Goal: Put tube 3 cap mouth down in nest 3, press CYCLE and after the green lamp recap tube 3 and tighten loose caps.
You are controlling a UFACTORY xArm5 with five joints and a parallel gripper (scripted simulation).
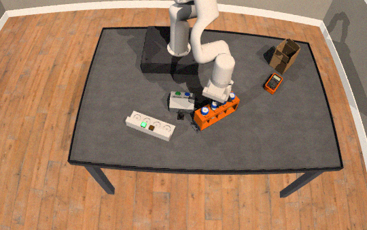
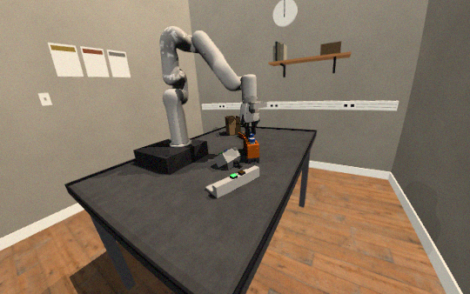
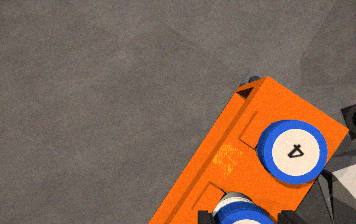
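The cap 4 lies 4 cm to the right of my hand, 3 cm below it and 3 cm ahead of it. Also, from my hand: cap 3: 2 cm below; cap 2: 4 cm to the left, 3 cm below, 3 cm behind; cap 1: 8 cm to the left, 6 cm behind, 3 cm below.
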